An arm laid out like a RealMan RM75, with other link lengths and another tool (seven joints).
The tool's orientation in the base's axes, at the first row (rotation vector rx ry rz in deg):
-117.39, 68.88, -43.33
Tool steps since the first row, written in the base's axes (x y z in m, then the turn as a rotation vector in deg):
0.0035, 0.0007, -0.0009, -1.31, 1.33, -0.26
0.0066, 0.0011, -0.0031, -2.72, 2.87, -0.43
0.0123, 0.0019, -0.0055, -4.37, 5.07, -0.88
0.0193, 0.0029, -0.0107, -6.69, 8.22, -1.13
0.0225, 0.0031, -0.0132, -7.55, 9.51, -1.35
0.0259, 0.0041, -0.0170, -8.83, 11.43, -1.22
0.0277, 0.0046, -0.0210, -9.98, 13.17, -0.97
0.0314, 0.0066, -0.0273, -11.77, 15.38, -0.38
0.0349, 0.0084, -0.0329, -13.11, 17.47, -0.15
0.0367, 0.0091, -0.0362, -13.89, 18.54, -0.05
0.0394, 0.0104, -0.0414, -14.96, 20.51, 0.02
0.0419, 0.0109, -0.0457, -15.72, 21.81, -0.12
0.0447, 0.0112, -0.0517, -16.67, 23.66, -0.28
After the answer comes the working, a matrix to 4 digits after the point.
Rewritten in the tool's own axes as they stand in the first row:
0.0007, -0.0014, 0.0033, -1.78, 0.39, -0.49
0.0013, -0.0016, 0.0071, -3.77, 0.68, -1.07
0.0026, -0.0030, 0.0130, -6.50, 1.06, -1.49
0.0038, -0.0032, 0.0217, -10.33, 1.28, -2.31
0.0045, -0.0031, 0.0257, -11.87, 1.41, -2.51
0.0045, -0.0023, 0.0308, -14.11, 1.26, -3.09
0.0041, -0.0004, 0.0348, -16.10, 1.02, -3.69
0.0029, 0.0016, 0.0420, -18.74, 0.68, -4.87
0.0019, 0.0033, 0.0485, -21.13, 0.43, -5.52
0.0015, 0.0046, 0.0521, -22.40, 0.36, -5.91
0.0006, 0.0067, 0.0577, -24.60, 0.12, -6.28
0.0005, 0.0084, 0.0624, -26.10, 0.14, -6.45
0.0005, 0.0114, 0.0683, -28.18, 0.06, -6.62

The tool's axes in the first row as the columns of a matrix, in the base's axes (rounded; the answer above uses it unrounded):
0.4168, -0.5289, 0.7393
-0.8954, -0.3791, 0.2336
0.1567, -0.7593, -0.6316

